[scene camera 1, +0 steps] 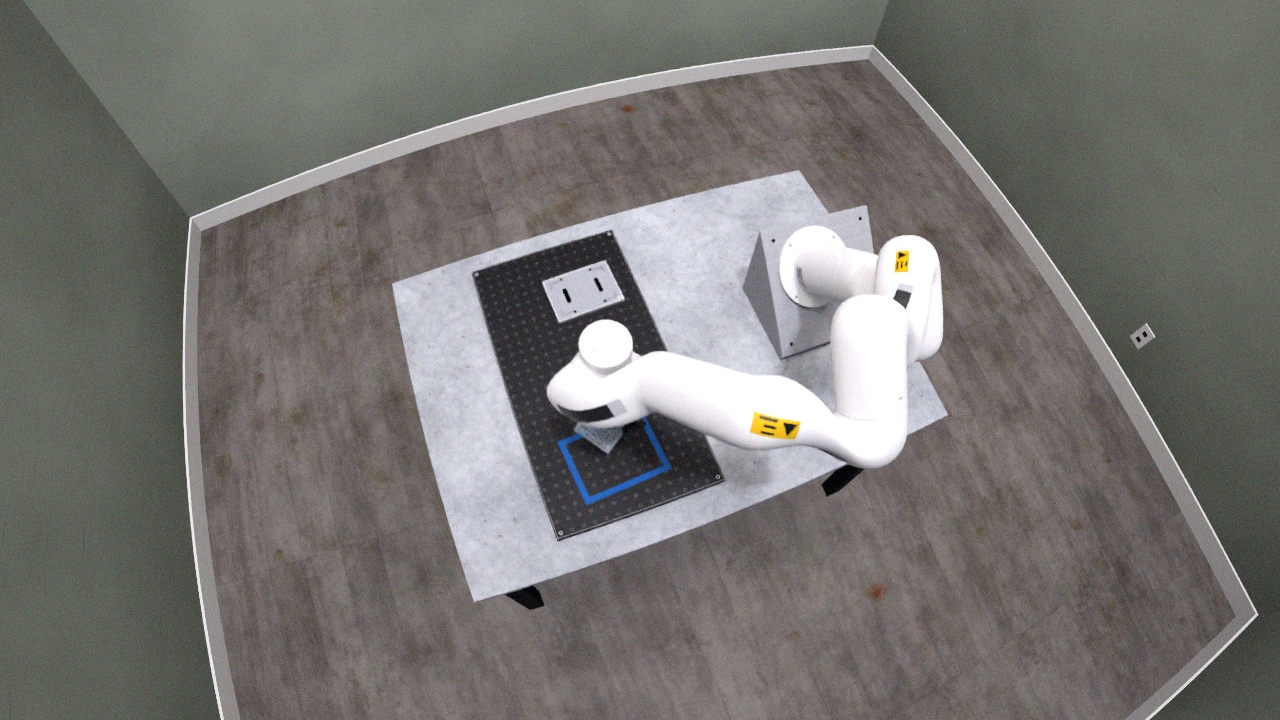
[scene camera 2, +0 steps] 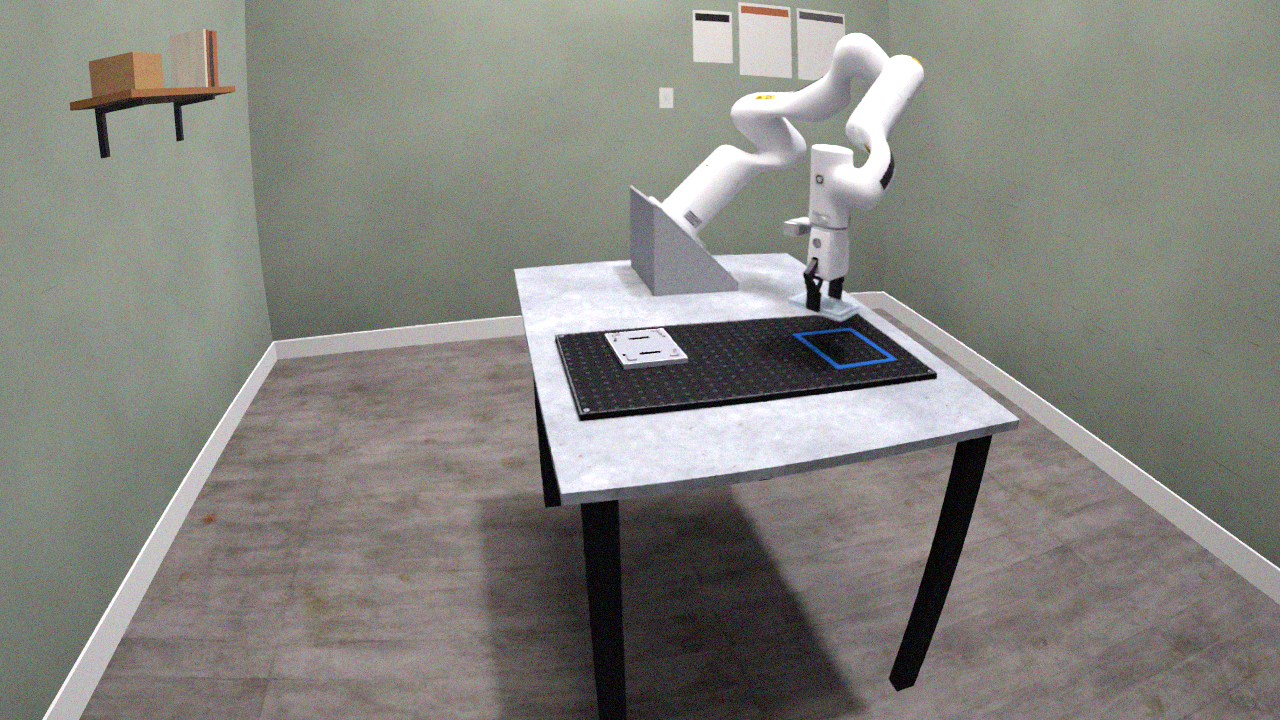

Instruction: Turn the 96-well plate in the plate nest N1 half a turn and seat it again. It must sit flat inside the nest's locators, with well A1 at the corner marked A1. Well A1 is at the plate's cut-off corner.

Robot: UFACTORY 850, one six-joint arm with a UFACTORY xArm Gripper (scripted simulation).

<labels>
96-well plate: scene camera 1; scene camera 2
same spot on 96-well plate: (scene camera 1: 614, 436) = (scene camera 2: 844, 302)
</labels>
